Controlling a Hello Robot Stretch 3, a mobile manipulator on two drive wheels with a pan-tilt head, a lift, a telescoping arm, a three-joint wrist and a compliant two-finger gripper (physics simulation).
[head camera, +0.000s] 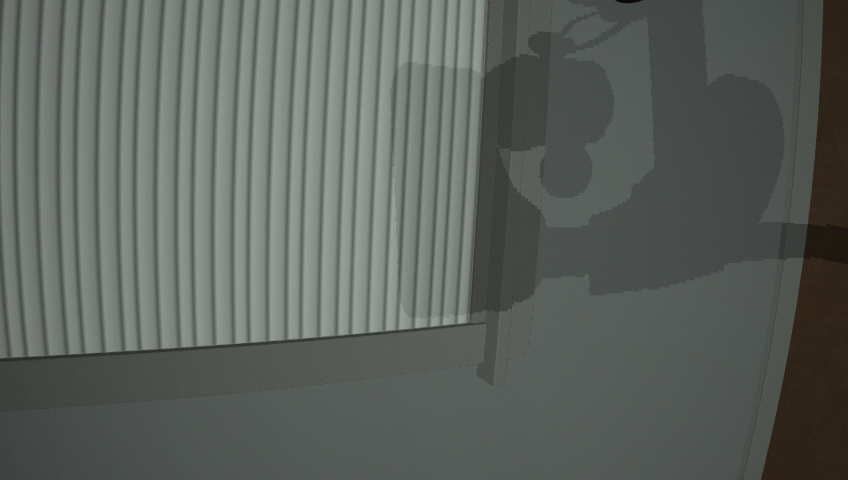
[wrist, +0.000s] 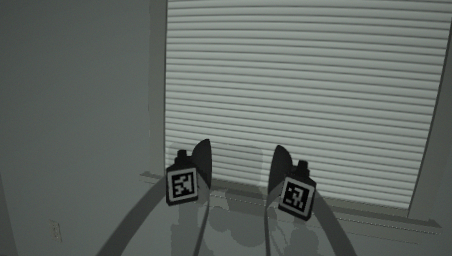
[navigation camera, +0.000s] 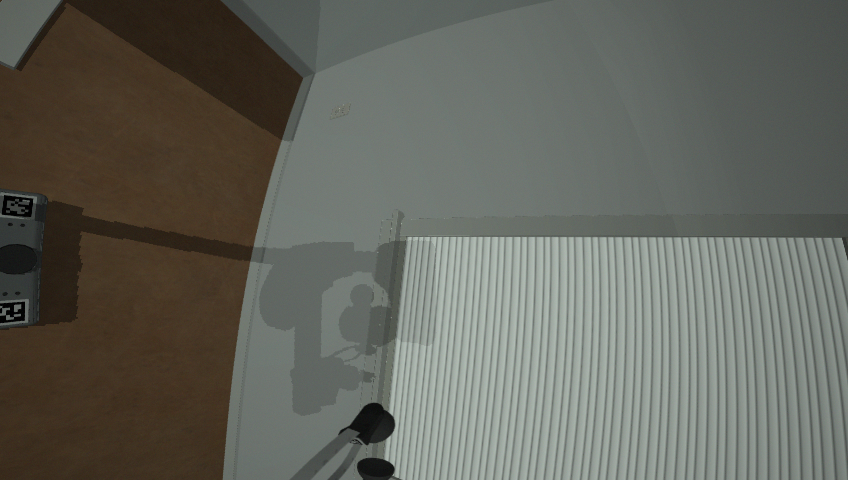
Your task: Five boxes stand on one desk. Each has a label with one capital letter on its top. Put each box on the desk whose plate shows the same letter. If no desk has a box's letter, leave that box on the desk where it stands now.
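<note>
My gripper (navigation camera: 376, 447) (wrist: 241, 160) is open, with its two dark fingertips well apart and no object between them. In the wrist view the fingers stand in front of a window and its sill. In the navigation camera view they show at the bottom edge. Labelled boxes and letter plates do not show in any view. A pale flat piece (navigation camera: 24, 26) at the top left corner of the navigation camera view may be part of a desk; too little of it shows to tell.
A window with white blinds (head camera: 238, 178) (navigation camera: 595, 344) (wrist: 300, 90) is in the grey wall (head camera: 357, 434) (navigation camera: 505, 136) (wrist: 75, 100). My base (navigation camera: 36, 258) stands on the brown floor (navigation camera: 148, 333) (head camera: 821, 368). My shadow falls on the wall and blinds. An outlet (navigation camera: 340, 111) (wrist: 55, 230) is on the wall.
</note>
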